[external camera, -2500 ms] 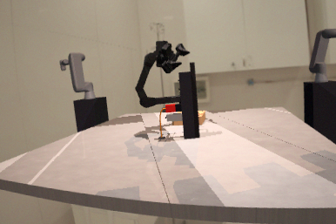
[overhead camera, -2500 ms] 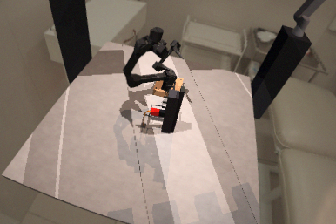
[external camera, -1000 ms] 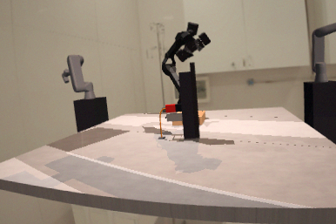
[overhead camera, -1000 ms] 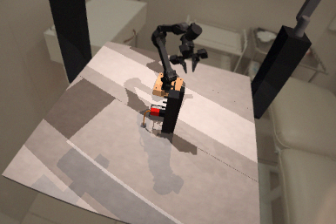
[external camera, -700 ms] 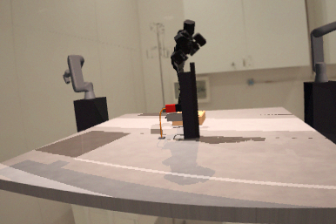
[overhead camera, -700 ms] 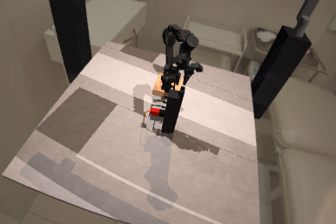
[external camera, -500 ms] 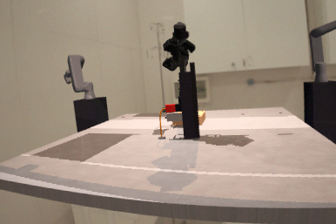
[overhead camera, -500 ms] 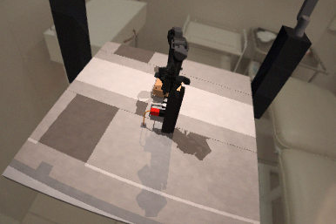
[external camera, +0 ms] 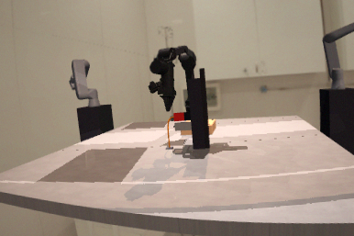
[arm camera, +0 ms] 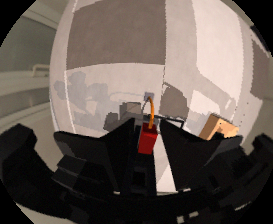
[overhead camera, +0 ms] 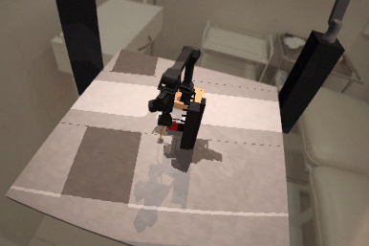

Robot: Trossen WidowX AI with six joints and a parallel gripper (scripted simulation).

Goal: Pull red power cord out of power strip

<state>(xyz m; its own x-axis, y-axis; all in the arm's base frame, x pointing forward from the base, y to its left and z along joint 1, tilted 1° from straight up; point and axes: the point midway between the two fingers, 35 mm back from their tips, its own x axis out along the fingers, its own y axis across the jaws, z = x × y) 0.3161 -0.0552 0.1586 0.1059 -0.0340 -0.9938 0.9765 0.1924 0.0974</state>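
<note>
Right now my gripper tip is 2 cm past the red plug, 6 cm to the right of it and 2 cm above it.
</note>
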